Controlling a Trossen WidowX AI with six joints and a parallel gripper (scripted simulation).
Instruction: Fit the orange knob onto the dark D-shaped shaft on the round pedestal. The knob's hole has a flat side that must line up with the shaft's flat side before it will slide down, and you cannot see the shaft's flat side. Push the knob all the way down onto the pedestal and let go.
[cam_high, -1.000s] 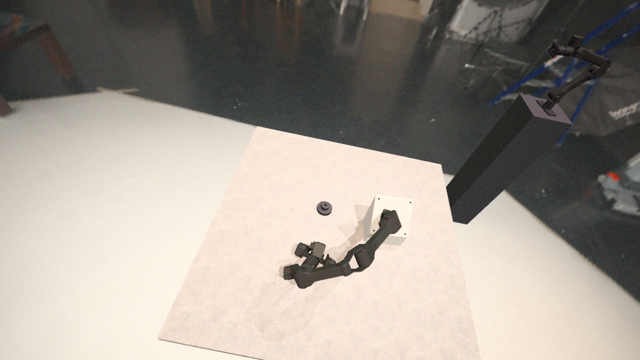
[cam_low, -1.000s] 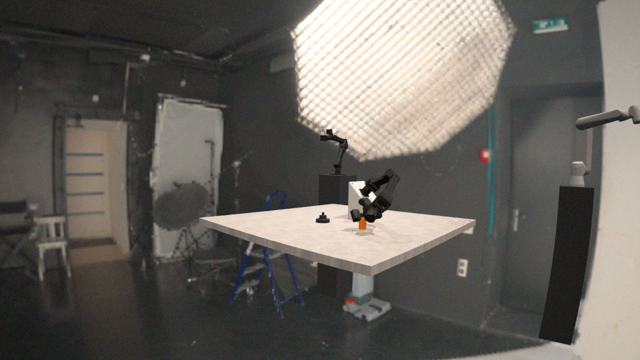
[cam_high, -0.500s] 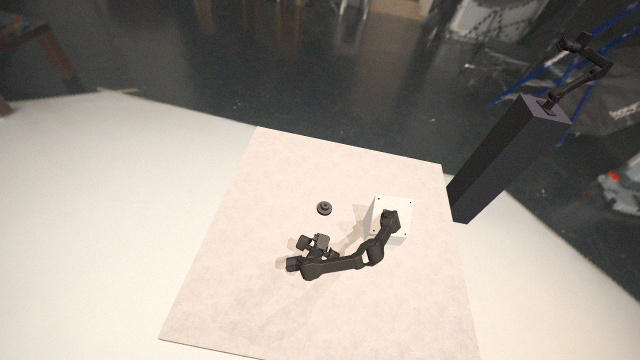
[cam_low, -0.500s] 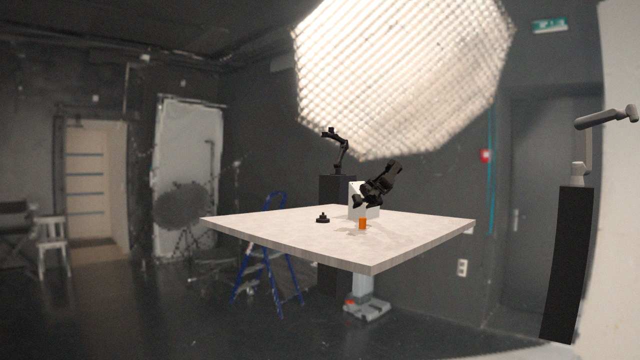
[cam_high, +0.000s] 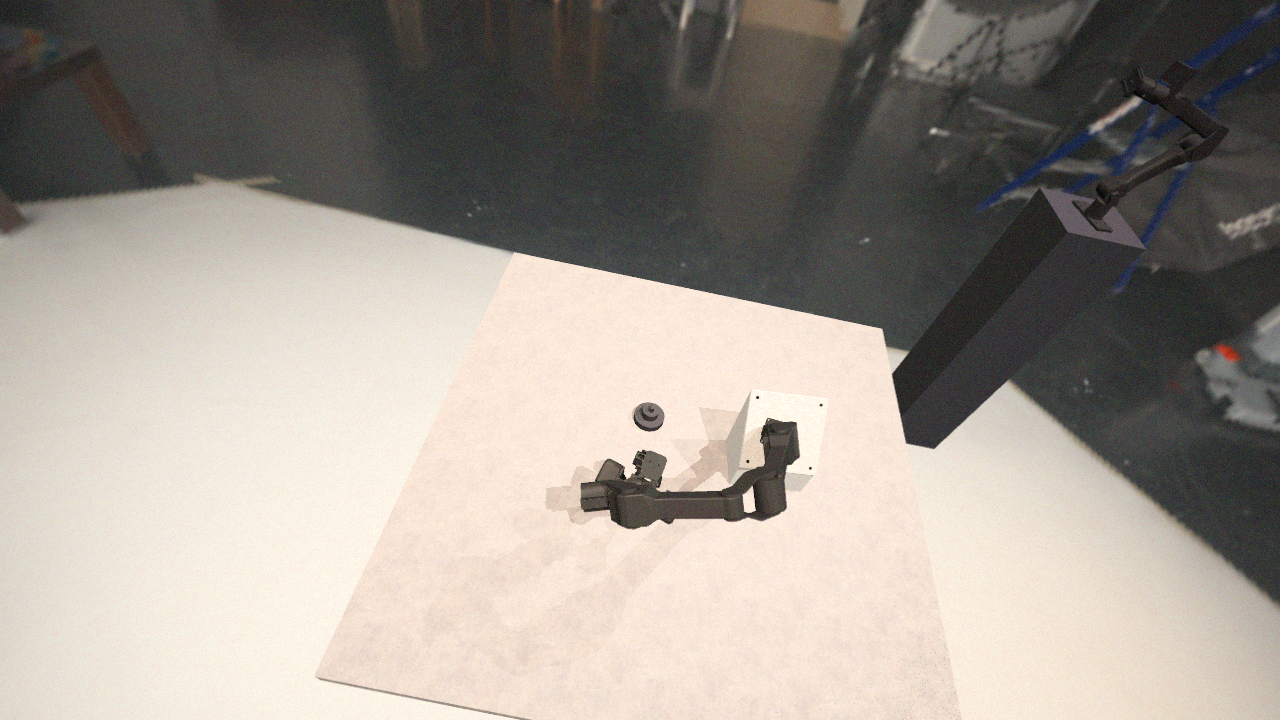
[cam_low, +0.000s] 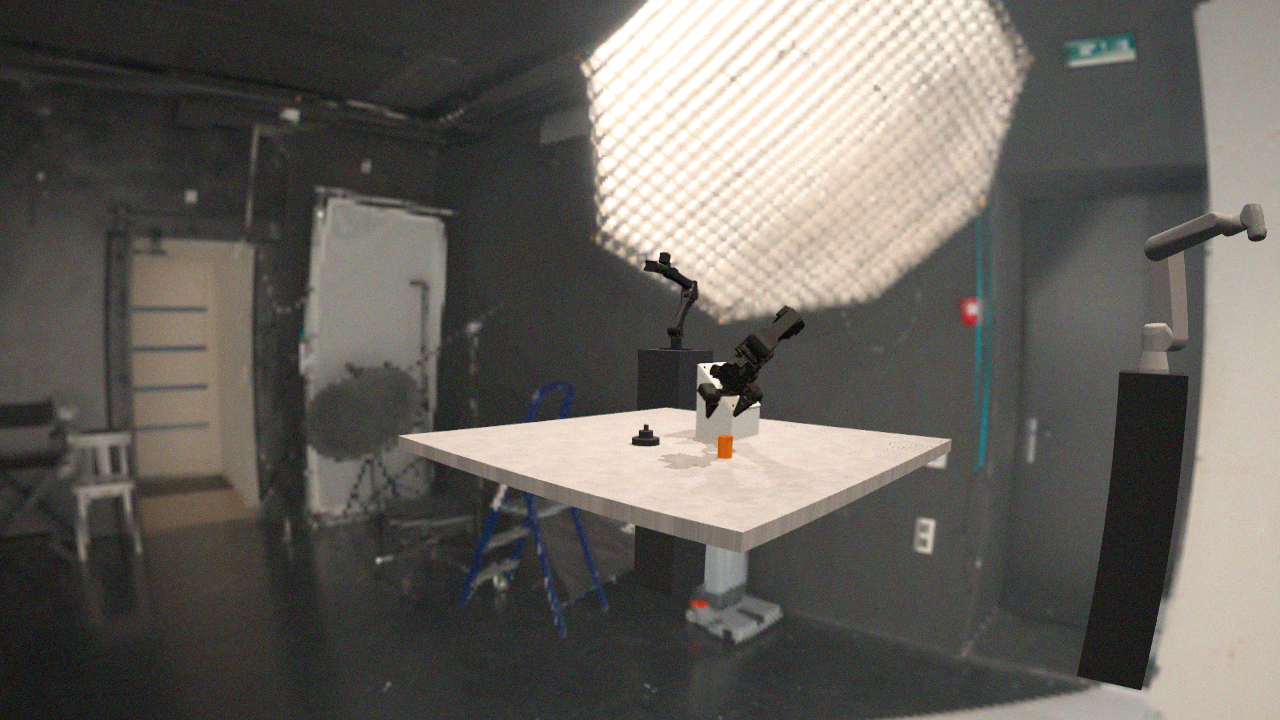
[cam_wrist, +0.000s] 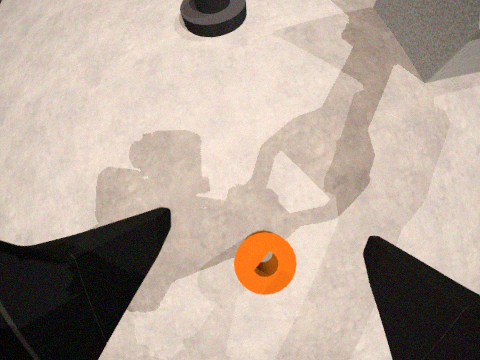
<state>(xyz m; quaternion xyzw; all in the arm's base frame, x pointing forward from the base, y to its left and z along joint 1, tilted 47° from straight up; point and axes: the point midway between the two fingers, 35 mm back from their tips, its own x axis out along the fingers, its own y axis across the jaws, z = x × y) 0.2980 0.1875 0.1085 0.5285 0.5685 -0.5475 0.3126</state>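
Now: gripper tip 8 cm above the orange knob and 2 cm to the right of it. The rest, counted from my gripper tip: dark round pedestal: 27 cm to the right, 8 cm below.
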